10 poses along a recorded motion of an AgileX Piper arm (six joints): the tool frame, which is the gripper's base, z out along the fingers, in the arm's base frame.
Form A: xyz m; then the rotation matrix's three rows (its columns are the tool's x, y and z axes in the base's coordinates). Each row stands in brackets.
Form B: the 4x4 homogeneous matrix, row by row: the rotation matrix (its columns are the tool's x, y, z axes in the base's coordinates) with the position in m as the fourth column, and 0 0 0 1 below. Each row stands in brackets. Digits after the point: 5 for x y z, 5 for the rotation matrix.
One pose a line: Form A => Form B
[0.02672 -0.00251 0.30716], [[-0.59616 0.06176 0.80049], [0.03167 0.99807 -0.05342], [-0.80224 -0.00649 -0.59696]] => [[-0.59616 0.06176 0.80049 0.02672], [0.03167 0.99807 -0.05342 -0.00251], [-0.80224 -0.00649 -0.59696 0.30716], [0 0 0 1]]
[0.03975 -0.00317 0.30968], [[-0.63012 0.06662 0.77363], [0.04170 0.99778 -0.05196], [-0.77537 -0.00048 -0.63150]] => [[-0.63012 0.06662 0.77363 0.03975], [0.04170 0.99778 -0.05196 -0.00317], [-0.77537 -0.00048 -0.63150 0.30968], [0 0 0 1]]
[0.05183 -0.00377 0.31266], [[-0.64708 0.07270 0.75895], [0.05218 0.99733 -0.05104], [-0.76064 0.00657 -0.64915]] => [[-0.64708 0.07270 0.75895 0.05183], [0.05218 0.99733 -0.05104 -0.00377], [-0.76064 0.00657 -0.64915 0.31266], [0 0 0 1]]
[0.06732 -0.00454 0.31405], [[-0.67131 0.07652 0.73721], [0.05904 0.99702 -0.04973], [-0.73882 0.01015 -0.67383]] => [[-0.67131 0.07652 0.73721 0.06732], [0.05904 0.99702 -0.04973 -0.00454], [-0.73882 0.01015 -0.67383 0.31405], [0 0 0 1]]
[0.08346 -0.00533 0.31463], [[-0.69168 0.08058 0.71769], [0.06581 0.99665 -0.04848], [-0.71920 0.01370 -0.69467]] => [[-0.69168 0.08058 0.71769 0.08346], [0.06581 0.99665 -0.04848 -0.00533], [-0.71920 0.01370 -0.69467 0.31463], [0 0 0 1]]
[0.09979 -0.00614 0.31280], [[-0.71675 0.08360 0.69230], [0.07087 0.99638 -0.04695], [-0.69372 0.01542 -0.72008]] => [[-0.71675 0.08360 0.69230 0.09979], [0.07087 0.99638 -0.04695 -0.00614], [-0.69372 0.01542 -0.72008 0.31280], [0 0 0 1]]
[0.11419 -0.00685 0.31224], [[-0.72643 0.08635 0.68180], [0.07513 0.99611 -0.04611], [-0.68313 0.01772 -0.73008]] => [[-0.72643 0.08635 0.68180 0.11419], [0.07513 0.99611 -0.04611 -0.00685], [-0.68313 0.01772 -0.73008 0.31224], [0 0 0 1]]
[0.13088 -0.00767 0.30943], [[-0.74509 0.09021 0.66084], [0.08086 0.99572 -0.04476], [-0.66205 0.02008 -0.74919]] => [[-0.74509 0.09021 0.66084 0.13088], [0.08086 0.99572 -0.04476 -0.00767], [-0.66205 0.02008 -0.74919 0.30943], [0 0 0 1]]
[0.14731 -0.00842 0.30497], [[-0.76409 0.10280 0.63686], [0.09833 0.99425 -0.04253], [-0.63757 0.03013 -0.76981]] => [[-0.76409 0.10280 0.63686 0.14731], [0.09833 0.99425 -0.04253 -0.00842], [-0.63757 0.03013 -0.76981 0.30497], [0 0 0 1]]
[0.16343 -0.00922 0.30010], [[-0.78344 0.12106 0.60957], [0.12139 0.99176 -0.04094], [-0.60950 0.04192 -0.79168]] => [[-0.78344 0.12106 0.60957 0.16343], [0.12139 0.99176 -0.04094 -0.00922], [-0.60950 0.04192 -0.79168 0.30010], [0 0 0 1]]
